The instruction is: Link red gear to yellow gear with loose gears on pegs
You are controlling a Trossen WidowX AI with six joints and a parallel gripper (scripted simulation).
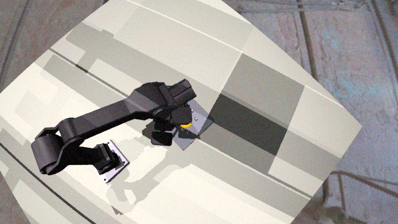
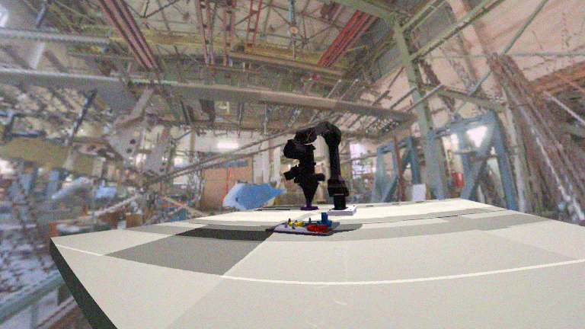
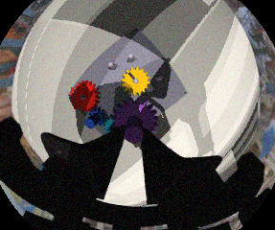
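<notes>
My gripper tip is 10 mm above the purple gear. Round my gripper tip: teal gear 10 mm behind, 50 mm to the left, 60 mm below; blue gear 30 mm ahead, 80 mm to the left, 60 mm below; yellow gear 50 mm ahead, 30 mm to the right, 70 mm below.
</notes>
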